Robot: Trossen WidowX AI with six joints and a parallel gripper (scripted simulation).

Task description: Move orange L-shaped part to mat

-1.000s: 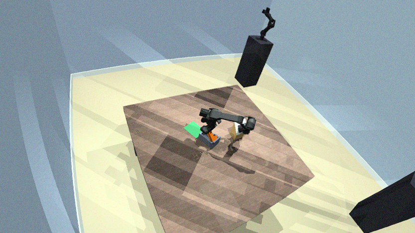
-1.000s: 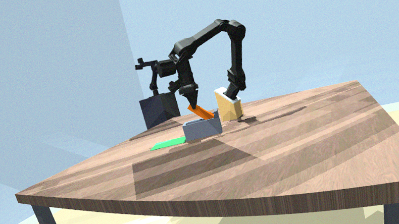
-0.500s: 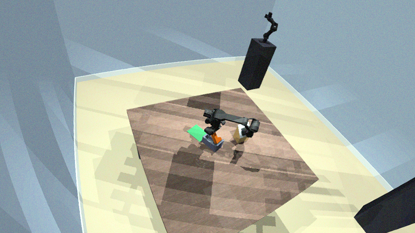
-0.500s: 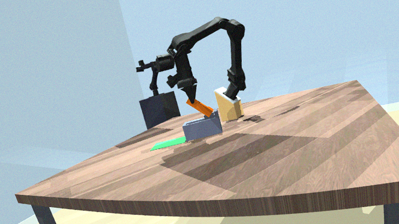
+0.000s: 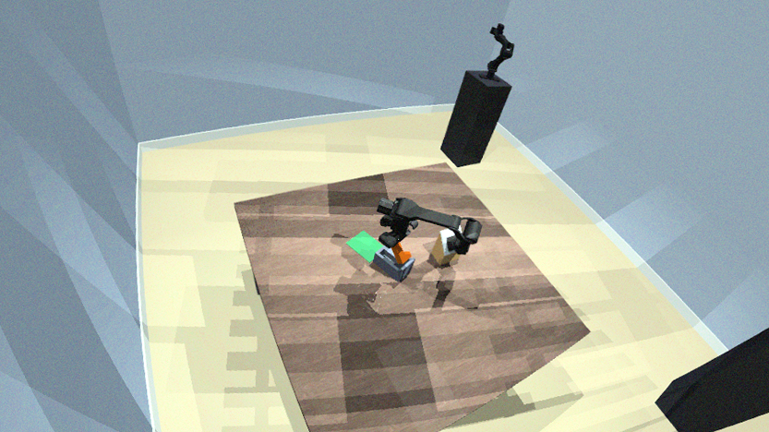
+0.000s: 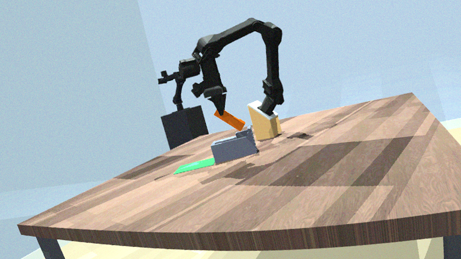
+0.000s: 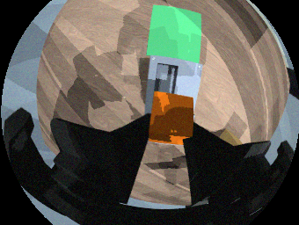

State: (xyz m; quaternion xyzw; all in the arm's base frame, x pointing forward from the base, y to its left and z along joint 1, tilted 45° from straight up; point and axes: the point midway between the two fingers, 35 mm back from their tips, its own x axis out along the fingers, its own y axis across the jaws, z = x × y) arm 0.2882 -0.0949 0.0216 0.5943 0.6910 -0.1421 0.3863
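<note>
Now: the green mat 40 mm ahead of my gripper tip, 140 mm to the right of it and 170 mm below it. The rest, counted from my gripper tip: orange L-shaped part 30 mm behind, 20 mm to the left, 30 mm below.
</note>
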